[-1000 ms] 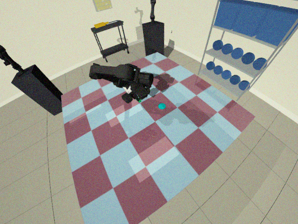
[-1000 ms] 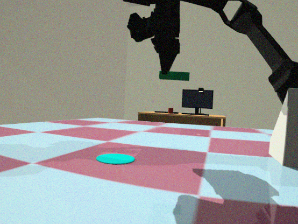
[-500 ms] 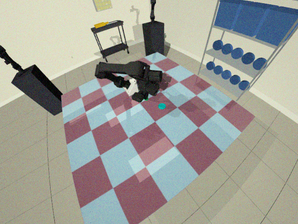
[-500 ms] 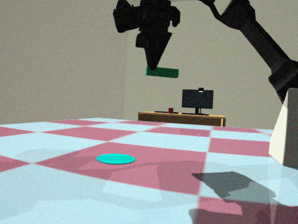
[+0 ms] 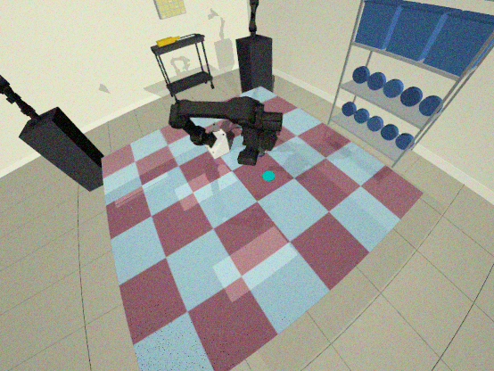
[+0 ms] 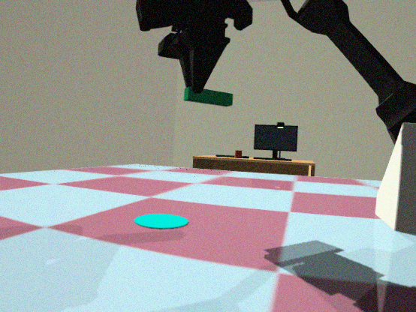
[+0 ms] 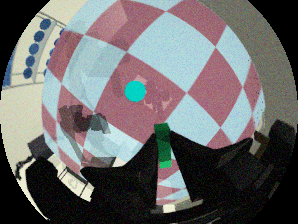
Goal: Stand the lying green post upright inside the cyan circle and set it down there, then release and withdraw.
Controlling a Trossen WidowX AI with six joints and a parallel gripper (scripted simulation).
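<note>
Right now my gripper tip is 7 cm to the right of the cyan circle and 15 cm above it. Also, from my gripper tip: green post (2 cm behind, 2 cm to the right).
</note>
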